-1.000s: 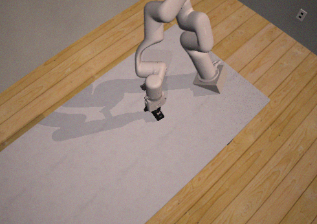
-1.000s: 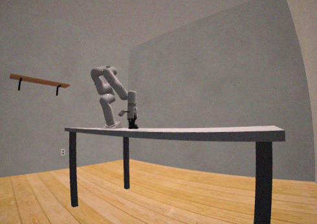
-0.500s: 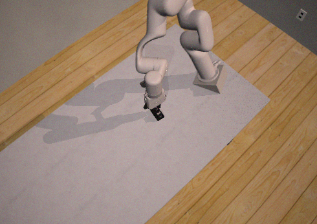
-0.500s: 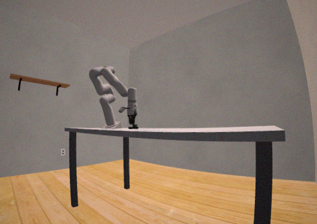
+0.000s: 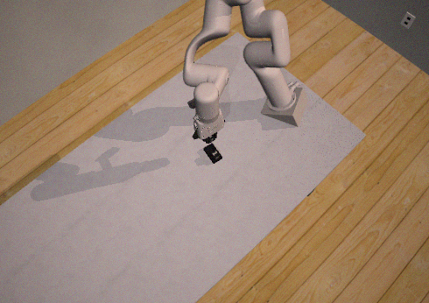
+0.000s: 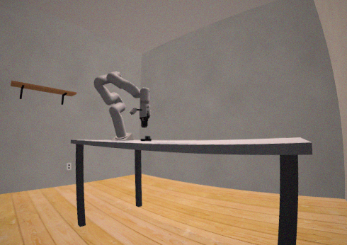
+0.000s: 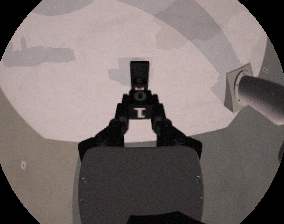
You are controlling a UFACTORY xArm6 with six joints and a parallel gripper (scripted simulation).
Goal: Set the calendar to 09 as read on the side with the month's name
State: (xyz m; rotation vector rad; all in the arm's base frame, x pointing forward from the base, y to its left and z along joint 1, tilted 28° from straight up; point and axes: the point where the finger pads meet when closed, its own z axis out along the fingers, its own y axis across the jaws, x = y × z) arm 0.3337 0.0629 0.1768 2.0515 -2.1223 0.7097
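My gripper is now 11 cm above the black cube and 3 cm to the right of it. Round my hand: black date cube (1 cm below).
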